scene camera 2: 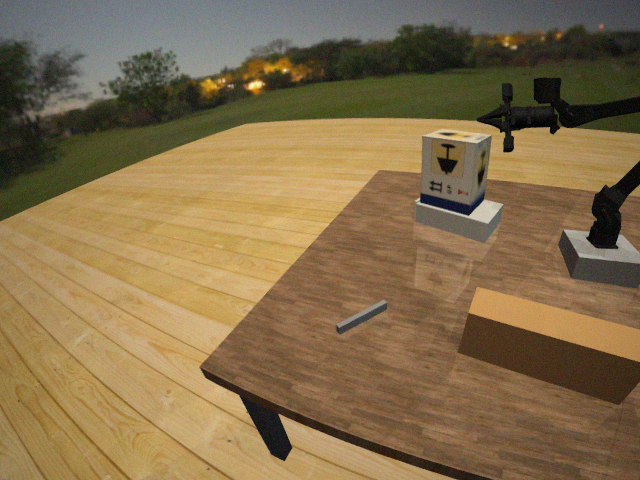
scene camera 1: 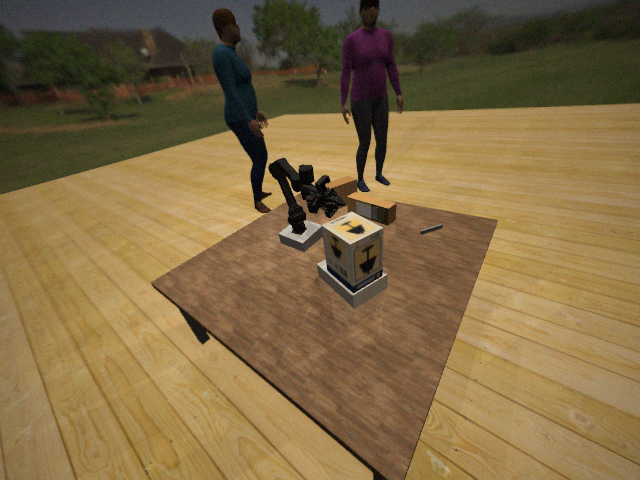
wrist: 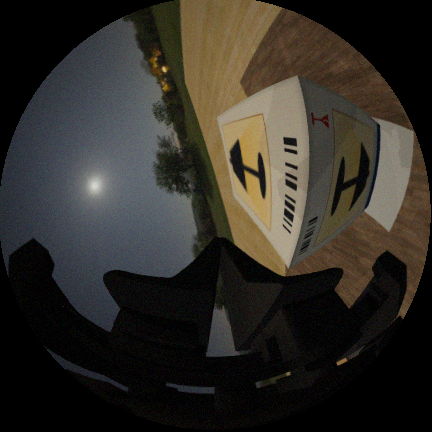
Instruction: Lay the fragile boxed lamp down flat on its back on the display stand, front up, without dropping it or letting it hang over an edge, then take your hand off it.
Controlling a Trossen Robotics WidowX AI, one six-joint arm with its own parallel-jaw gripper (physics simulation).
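Frame: origin at the arm's base, x ahead, y left, z up, level; metres.
Seen in the pictures: gripper, fingertip midpoint: [scene camera 2: 477, 119] [scene camera 1: 344, 204] [wrist: 218, 242]; arm's base, origin of the base link: [scene camera 2: 601, 243] [scene camera 1: 299, 230].
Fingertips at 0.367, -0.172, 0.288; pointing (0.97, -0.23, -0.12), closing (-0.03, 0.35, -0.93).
Offsets run from my fingertips to a thing's top centre, as dx, dy, dz. Level surfaces: height alone.
The boxed lamp [scene camera 1: 353, 250] [scene camera 2: 454, 170] [wrist: 298, 169] is a white carton with yellow panels and black lamp prints. It stands upright on the low white display stand [scene camera 1: 361, 294] [scene camera 2: 485, 219] [wrist: 390, 173] near the middle of the table. My gripper [scene camera 1: 339, 201] [scene camera 2: 481, 119] [wrist: 218, 242] is shut and empty. It hovers in the air behind the carton, level with its top edge, a small gap away and not touching it. In the wrist view the fingertips point at the carton's upper corner.
Two brown cardboard boxes {-0.085, +0.542, -0.244} [scene camera 1: 372, 207] {-0.344, +0.633, -0.194} [scene camera 1: 343, 185] [scene camera 2: 515, 333] lie behind the carton near the arm. A small grey bar {+0.274, +0.470, -0.332} [scene camera 1: 431, 229] [scene camera 2: 362, 316] lies on the wooden table {dz -0.354} [scene camera 1: 294, 333] [scene camera 2: 390, 371]. The arm's white base [scene camera 1: 300, 236] stands at the back. Two people [scene camera 1: 242, 105] [scene camera 1: 370, 81] stand beyond the table.
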